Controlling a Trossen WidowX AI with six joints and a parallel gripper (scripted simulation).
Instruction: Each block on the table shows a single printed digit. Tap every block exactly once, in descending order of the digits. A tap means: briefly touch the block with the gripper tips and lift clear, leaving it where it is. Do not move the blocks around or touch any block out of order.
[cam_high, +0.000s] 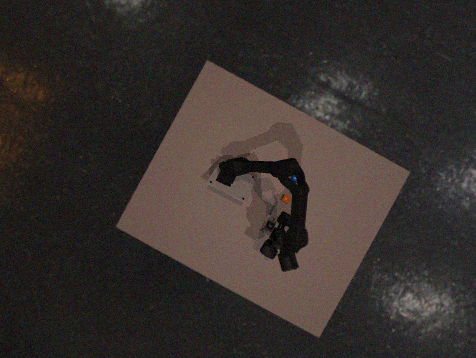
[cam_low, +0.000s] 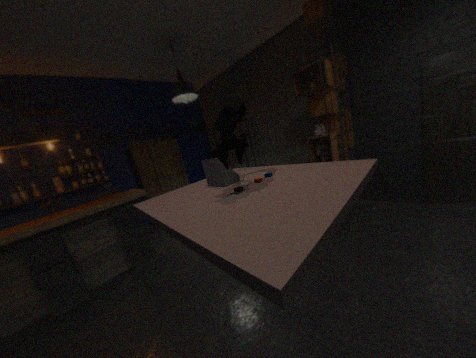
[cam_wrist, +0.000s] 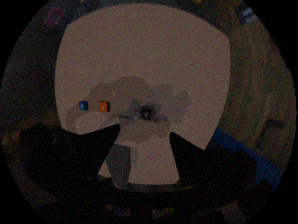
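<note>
Right now the black block is 1 cm behind my gripper tip and 11 cm below it. The rest, counted from my gripper tip: blue block: 25 cm to the left, 11 cm below; then orange block: 1 cm ahead, 14 cm to the left, 11 cm below.
</note>
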